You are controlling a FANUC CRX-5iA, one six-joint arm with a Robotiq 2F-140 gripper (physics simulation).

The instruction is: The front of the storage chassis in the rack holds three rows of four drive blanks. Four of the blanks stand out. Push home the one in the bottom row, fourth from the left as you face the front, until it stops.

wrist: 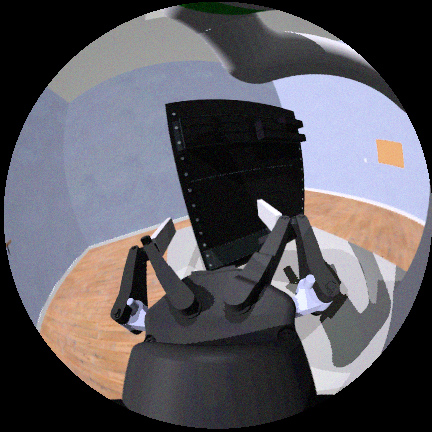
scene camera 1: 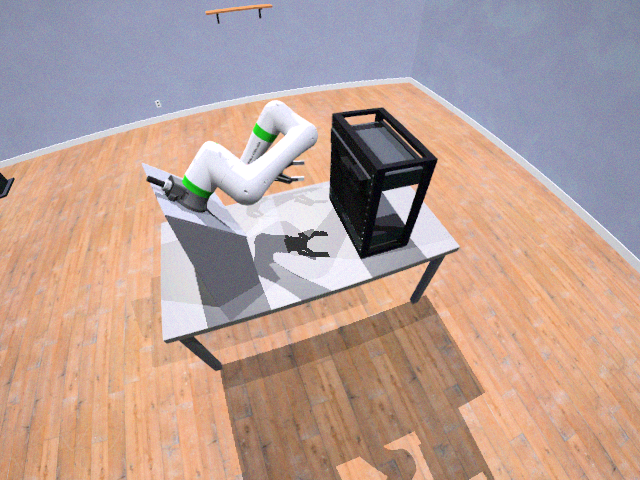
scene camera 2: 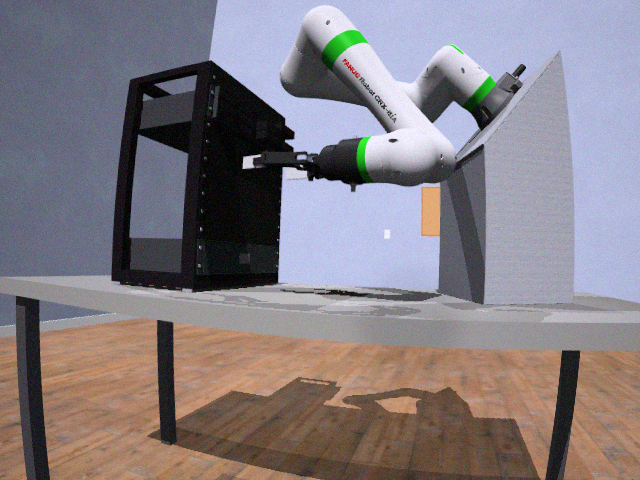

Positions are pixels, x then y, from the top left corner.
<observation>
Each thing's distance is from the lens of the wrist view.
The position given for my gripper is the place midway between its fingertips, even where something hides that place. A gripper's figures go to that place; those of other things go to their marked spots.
my gripper (wrist: 214, 216): 20 cm
black rack (wrist: 209, 137): 36 cm
</observation>
